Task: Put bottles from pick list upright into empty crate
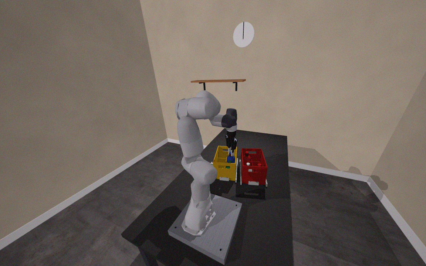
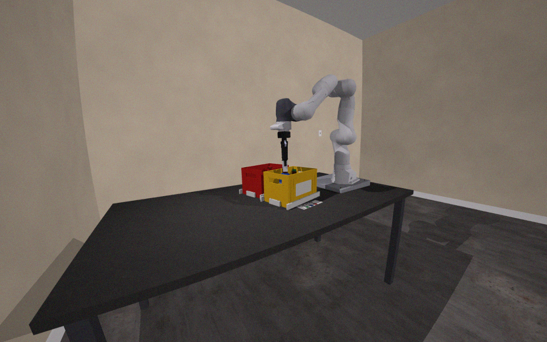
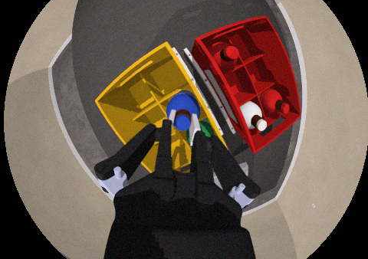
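Right now the blue-labelled bottle is 8 cm below my hand. The rest, counted from my hand: green-labelled bottle: 11 cm below, 9 cm behind, 2 cm to the right; then white-capped bottle: 17 cm to the right, 11 cm below, 7 cm behind; then yellow crate: 11 cm below, 4 cm to the left, 1 cm behind.
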